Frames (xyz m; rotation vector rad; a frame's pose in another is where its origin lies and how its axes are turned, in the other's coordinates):
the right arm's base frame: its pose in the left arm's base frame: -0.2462 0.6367 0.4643 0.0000 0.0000 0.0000
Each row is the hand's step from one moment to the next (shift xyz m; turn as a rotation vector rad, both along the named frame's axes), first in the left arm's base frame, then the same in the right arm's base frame.
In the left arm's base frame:
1: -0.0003 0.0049 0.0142 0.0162 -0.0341 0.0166
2: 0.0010 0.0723 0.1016 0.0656 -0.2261 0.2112
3: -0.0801 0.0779 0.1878 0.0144 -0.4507 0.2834
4: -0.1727 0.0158 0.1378 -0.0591 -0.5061 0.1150
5: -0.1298 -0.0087 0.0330 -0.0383 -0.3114 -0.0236
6: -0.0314 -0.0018 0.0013 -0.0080 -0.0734 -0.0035
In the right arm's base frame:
1: -0.0003 0.0049 0.0142 0.0162 -0.0341 0.0166
2: 0.0010 0.0723 0.1016 0.0656 -0.2261 0.2112
3: -0.0801 0.0779 0.1878 0.0144 -0.4507 0.2834
4: -0.1727 0.0158 0.1378 -0.0591 -0.5061 0.1150
5: -0.1298 -0.0087 0.0330 -0.0383 -0.3114 -0.0236
6: -0.0314 -0.0018 0.0013 -0.0080 -0.0734 -0.0035

